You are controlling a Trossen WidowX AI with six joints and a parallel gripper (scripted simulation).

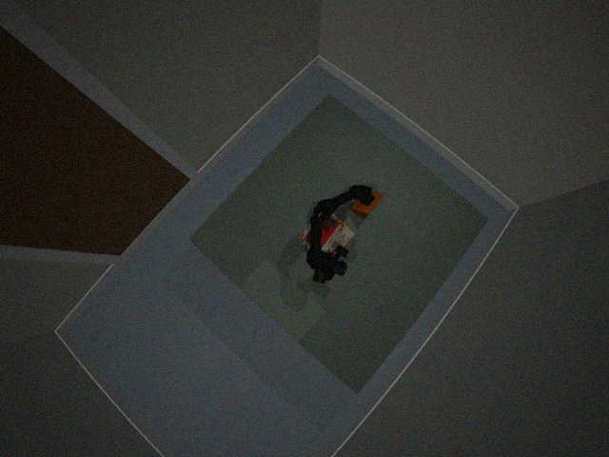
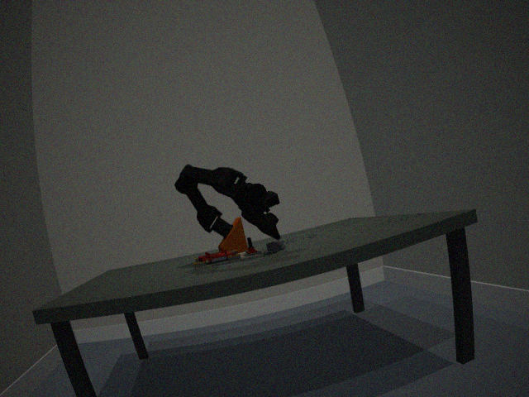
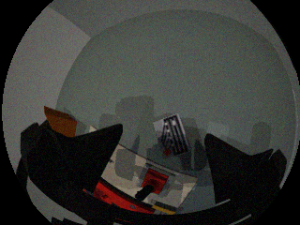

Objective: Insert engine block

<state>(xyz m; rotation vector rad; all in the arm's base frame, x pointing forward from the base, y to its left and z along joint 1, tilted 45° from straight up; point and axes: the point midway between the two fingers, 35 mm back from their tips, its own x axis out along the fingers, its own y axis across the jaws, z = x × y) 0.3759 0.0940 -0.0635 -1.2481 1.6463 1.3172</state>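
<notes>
My gripper tip is 1 cm short of the engine block and 4 cm above it.
</notes>
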